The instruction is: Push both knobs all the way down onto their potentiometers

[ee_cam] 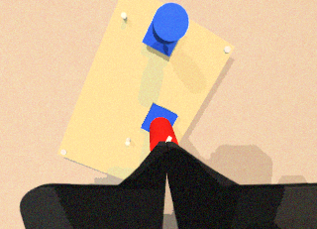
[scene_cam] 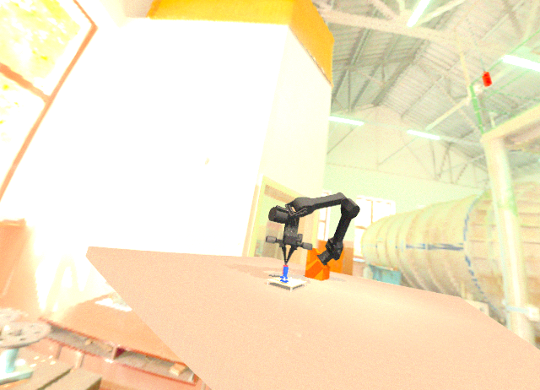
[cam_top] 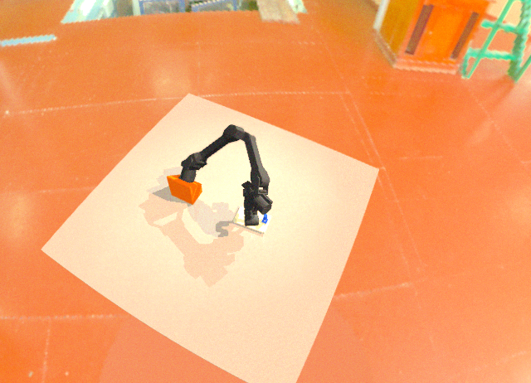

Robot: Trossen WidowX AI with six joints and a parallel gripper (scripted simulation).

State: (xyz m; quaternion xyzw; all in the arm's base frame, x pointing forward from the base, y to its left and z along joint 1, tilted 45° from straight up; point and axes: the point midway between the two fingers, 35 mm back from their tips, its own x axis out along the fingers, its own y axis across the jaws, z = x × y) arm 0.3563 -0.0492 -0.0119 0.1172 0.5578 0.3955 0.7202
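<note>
My gripper tip is 10 mm above the red knob. Round my gripper tip: blue knob (60 mm ahead, 30 mm to the left, 20 mm below).
</note>
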